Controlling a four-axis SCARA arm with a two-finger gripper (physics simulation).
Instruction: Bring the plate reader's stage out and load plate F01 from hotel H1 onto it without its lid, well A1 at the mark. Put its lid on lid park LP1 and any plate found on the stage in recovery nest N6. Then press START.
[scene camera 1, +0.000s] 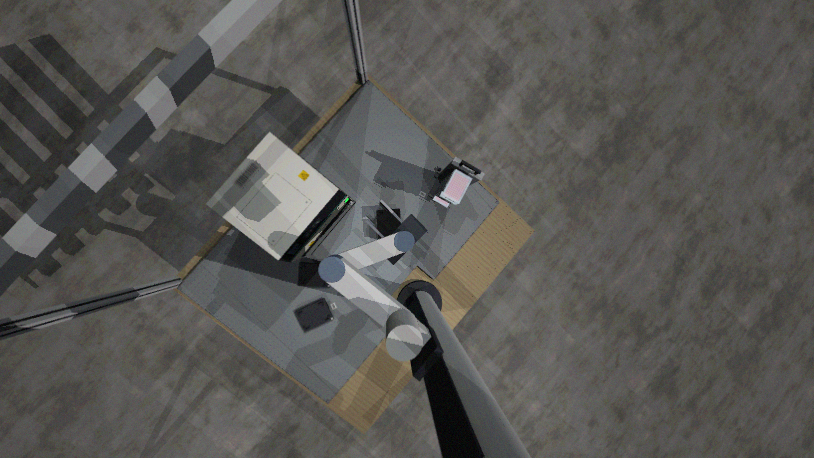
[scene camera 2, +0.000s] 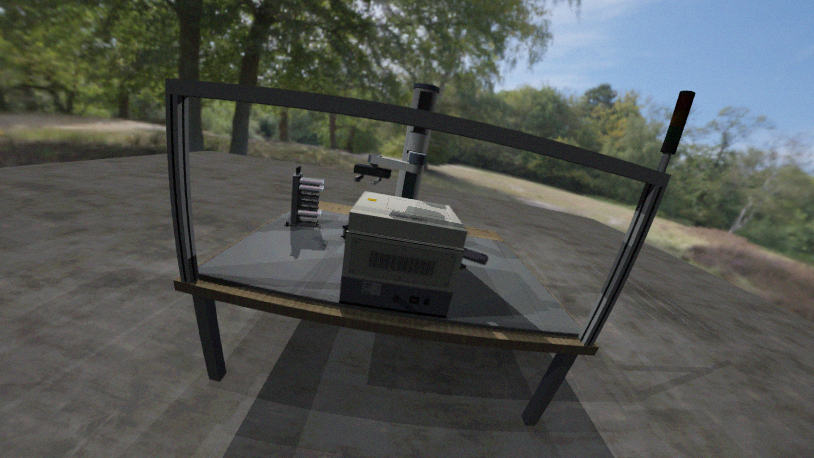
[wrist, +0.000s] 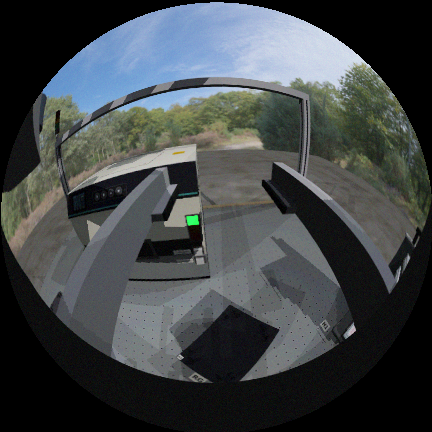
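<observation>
The cream plate reader shows a green light at its front right corner. A finger partly hides its front, and no extended stage shows. Small pale parts sit low on the front, their labels unreadable. Hotel H1 holds several pinkish plates; which one is F01 cannot be told. My gripper is shut to its narrow stand and empty, a gap between its fingers. It hangs high in front of the reader, left of the hotel in the wrist view.
A black pad labelled RG lies below the gripper. Another dark pad lies on the grey table, and one is partly under the arm. A frame spans the table's far side. A signal lamp stands at one corner.
</observation>
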